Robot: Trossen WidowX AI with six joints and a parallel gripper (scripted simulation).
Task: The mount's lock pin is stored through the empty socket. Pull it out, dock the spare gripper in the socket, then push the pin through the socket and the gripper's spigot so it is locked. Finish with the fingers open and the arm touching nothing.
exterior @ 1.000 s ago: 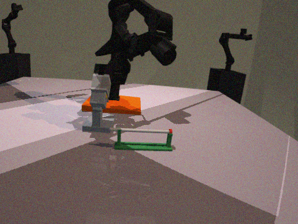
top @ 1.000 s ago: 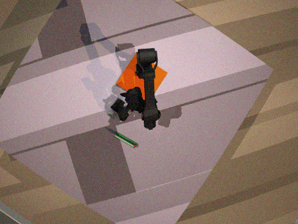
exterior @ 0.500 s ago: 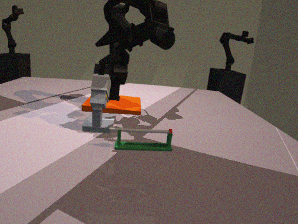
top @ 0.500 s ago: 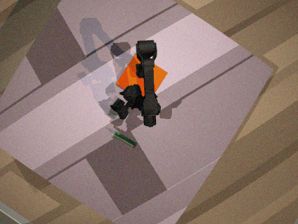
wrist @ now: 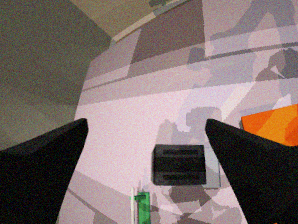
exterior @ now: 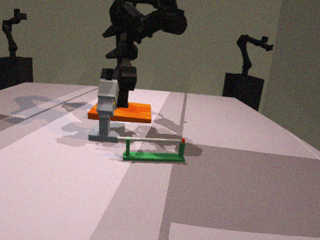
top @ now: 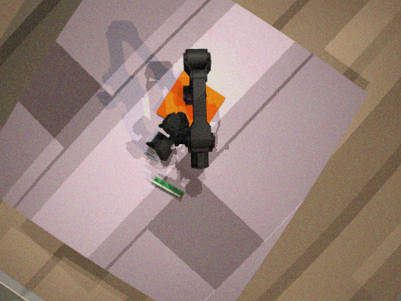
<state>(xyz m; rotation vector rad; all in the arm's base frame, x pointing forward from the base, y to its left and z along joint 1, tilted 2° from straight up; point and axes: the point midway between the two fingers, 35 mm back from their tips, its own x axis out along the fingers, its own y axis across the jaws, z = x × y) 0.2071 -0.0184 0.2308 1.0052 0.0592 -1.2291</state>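
The green rack lies 170 mm ahead of my gripper tip, 140 mm to the left of it and 210 mm below it. From my gripper tip the other things lie so: grey mount: 60 mm ahead, 20 mm to the left, 180 mm below; then spare gripper: 40 mm ahead, 20 mm to the left, 110 mm below.
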